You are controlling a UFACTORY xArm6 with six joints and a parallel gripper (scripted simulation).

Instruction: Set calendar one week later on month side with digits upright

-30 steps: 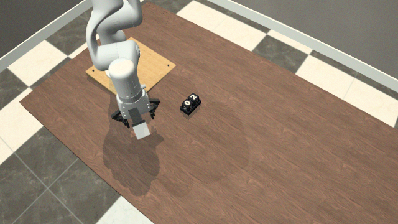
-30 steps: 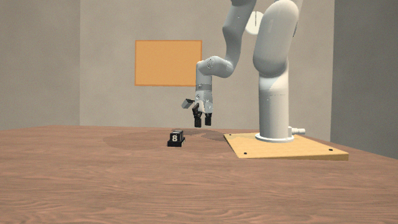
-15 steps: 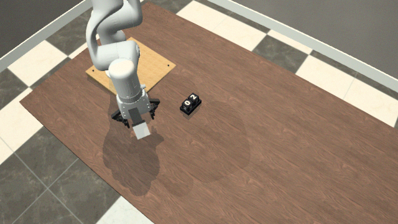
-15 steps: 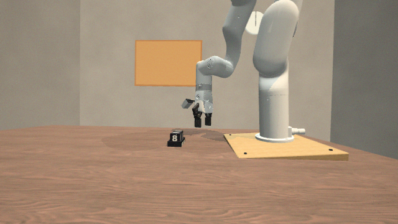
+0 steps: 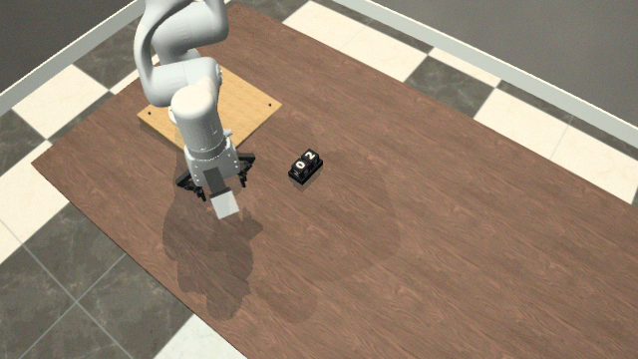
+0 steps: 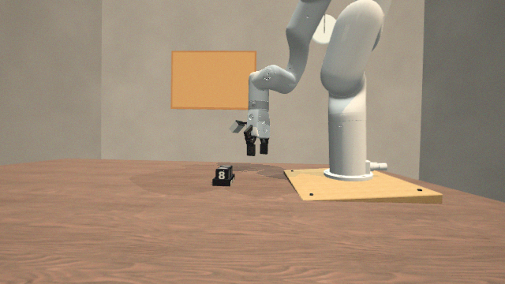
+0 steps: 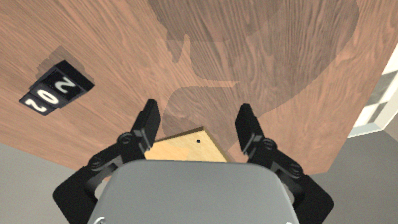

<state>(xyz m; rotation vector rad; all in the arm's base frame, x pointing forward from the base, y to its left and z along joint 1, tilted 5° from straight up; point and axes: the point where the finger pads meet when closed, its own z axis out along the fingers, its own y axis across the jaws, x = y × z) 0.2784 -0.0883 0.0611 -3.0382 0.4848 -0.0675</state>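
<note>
Now: hand 5 cm short of the black cube, 18 cm to the right of it and 4 cm above it. The rest, counted from my hand: black tray (5 cm ahead, 19 cm to the left, 6 cm below).
</note>
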